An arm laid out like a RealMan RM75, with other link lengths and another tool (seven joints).
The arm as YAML. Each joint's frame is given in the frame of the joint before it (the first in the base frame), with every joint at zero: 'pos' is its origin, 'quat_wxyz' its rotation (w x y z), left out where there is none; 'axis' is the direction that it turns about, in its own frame. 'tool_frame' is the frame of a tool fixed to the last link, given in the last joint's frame.
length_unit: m
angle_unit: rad
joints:
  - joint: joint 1
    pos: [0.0, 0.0, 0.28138]
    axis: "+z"
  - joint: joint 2
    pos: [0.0, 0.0, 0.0]
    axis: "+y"
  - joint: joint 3
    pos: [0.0, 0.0, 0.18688]
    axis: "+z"
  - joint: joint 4
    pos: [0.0, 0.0, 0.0]
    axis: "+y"
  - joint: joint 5
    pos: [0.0, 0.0, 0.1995]
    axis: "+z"
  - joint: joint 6
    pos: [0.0, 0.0, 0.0]
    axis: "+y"
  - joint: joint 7
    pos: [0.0, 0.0, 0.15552]
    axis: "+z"
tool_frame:
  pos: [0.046, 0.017, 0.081]
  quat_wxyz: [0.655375, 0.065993, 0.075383, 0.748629]
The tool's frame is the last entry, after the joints.
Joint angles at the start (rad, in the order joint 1, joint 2, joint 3, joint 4, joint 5, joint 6, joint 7):
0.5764, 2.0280, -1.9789, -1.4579, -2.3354, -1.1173, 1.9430
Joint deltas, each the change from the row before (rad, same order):
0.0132, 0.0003, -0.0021, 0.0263, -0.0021, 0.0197, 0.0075
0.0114, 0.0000, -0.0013, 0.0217, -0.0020, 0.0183, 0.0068
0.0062, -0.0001, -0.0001, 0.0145, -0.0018, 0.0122, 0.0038
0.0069, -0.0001, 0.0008, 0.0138, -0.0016, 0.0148, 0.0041
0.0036, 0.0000, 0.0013, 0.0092, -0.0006, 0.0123, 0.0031
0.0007, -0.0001, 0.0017, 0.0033, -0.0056, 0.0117, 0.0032
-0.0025, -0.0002, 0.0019, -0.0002, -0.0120, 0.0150, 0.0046
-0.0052, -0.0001, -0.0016, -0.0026, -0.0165, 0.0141, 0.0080
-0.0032, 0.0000, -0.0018, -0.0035, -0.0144, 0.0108, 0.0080
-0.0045, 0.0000, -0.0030, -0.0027, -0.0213, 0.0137, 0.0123
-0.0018, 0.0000, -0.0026, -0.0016, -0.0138, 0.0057, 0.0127
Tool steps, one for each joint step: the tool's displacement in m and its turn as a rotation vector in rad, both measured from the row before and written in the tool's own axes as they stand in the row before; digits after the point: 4 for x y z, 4 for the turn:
-0.0028, -0.0018, 0.0032, 0.0063, -0.0058, 0.0109
-0.0030, -0.0013, 0.0026, 0.0046, -0.0074, 0.0096
-0.0021, -0.0014, 0.0017, 0.0036, -0.0052, 0.0073
-0.0030, -0.0007, 0.0015, 0.0014, -0.0085, 0.0078
-0.0024, -0.0004, 0.0010, -0.0006, -0.0074, 0.0076
-0.0032, -0.0004, 0.0004, 0.0000, -0.0117, 0.0053
-0.0044, -0.0010, 0.0001, 0.0014, -0.0182, 0.0056
-0.0035, -0.0017, 0.0003, 0.0045, -0.0174, 0.0049
-0.0030, -0.0008, 0.0000, 0.0033, -0.0147, 0.0028
-0.0036, -0.0020, 0.0004, 0.0075, -0.0184, 0.0047
-0.0015, -0.0013, 0.0002, 0.0062, -0.0084, 0.0056

